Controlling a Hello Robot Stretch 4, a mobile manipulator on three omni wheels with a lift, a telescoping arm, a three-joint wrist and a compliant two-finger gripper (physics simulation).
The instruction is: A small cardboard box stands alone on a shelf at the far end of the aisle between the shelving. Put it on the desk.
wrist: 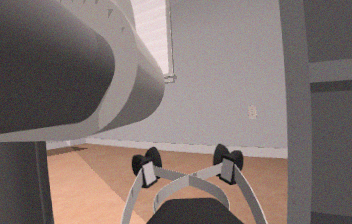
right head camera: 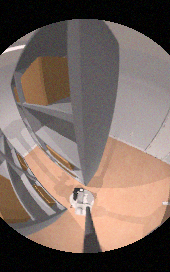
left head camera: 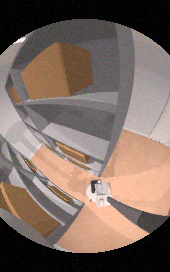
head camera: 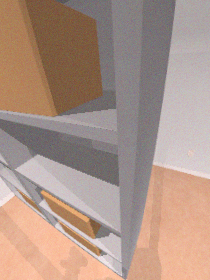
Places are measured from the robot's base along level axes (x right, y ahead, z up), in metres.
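Pixels of known places: gripper, fingertip midpoint: (wrist: 187,158) (right head camera: 73,208) (left head camera: 93,201).
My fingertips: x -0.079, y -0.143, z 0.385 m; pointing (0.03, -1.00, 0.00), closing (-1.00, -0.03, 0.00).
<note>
Behind a point stands the place of what it marks.
My gripper (wrist: 187,158) @(x -0.079, y -0.143, z 0.385 m) is open and empty in the wrist view, its two dark fingertips apart in front of floor and wall. It is too small to tell in the left and right head views. A large cardboard box (head camera: 70,55) @(x -0.097, y 0.522, z 1.572 m) (left head camera: 57,70) @(x -0.177, y 0.428, z 1.549 m) (right head camera: 45,80) @(x -0.142, y 0.441, z 1.549 m) stands on an upper shelf of the near grey shelving (head camera: 129,150) @(x 0.038, y 0.285, z 1.382 m) (left head camera: 123,75) @(x 0.026, y 0.291, z 1.514 m) (right head camera: 95,90) @(x 0.088, y 0.347, z 1.487 m). More cardboard shows lower down, including a box (head camera: 70,212) @(x -0.286, y 0.489, z 0.766 m) (left head camera: 72,151) @(x -0.295, y 0.498, z 0.770 m) (right head camera: 59,156) @(x -0.282, y 0.496, z 0.768 m). I cannot tell whether any of these is the small box of the task. The desk does not show in these views.
A second shelving unit (left head camera: 69,222) @(x -0.264, y -0.245, z 0.913 m) with a large box (left head camera: 30,212) @(x -0.465, y -0.156, z 1.118 m) (right head camera: 12,200) @(x -0.466, y -0.155, z 1.051 m) stands at the lower left, across a narrow aisle. In the wrist view, a grey shelving post (wrist: 298,100) @(x -0.265, y -0.245, z 0.446 m) rises right of the gripper, and a wall socket (wrist: 252,112) @(x -0.652, y -1.833, z 0.370 m) and window (wrist: 150,30) @(x 0.314, y -2.371, z 1.364 m) show beyond.
</note>
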